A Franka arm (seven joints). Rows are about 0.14 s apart.
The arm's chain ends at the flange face. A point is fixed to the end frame.
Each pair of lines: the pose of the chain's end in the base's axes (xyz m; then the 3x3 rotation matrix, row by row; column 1 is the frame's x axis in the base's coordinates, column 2 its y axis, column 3 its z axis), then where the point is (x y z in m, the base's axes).
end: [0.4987, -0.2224, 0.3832], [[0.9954, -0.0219, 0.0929], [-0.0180, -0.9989, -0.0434], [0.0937, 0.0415, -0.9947]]
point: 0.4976 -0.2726 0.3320
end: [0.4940, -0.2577, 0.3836], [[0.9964, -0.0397, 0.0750], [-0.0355, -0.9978, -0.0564], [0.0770, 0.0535, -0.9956]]
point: 0.4911 -0.3084 0.3330
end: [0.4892, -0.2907, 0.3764], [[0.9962, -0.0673, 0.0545], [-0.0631, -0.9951, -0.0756], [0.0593, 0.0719, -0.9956]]
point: 0.4839 -0.3422 0.3268
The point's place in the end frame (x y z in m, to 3 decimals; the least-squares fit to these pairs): -0.005 0.048 0.053
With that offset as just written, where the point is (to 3 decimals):
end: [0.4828, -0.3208, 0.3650], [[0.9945, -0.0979, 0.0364], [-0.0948, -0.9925, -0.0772], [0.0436, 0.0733, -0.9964]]
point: 0.475 -0.372 0.315
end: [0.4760, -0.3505, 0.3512], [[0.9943, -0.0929, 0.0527], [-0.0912, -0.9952, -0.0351], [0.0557, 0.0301, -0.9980]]
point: 0.469 -0.400 0.299
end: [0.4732, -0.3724, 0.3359], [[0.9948, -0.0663, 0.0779], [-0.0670, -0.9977, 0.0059], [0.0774, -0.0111, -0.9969]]
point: 0.469 -0.420 0.282
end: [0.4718, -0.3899, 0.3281], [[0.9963, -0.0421, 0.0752], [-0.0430, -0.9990, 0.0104], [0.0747, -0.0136, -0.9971]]
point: 0.469 -0.437 0.274
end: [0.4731, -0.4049, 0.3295], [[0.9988, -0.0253, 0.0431], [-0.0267, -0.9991, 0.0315], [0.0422, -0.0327, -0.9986]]
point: 0.469 -0.451 0.275
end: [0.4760, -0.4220, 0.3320], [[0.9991, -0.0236, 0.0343], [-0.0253, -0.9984, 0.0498], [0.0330, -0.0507, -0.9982]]
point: 0.472 -0.467 0.276
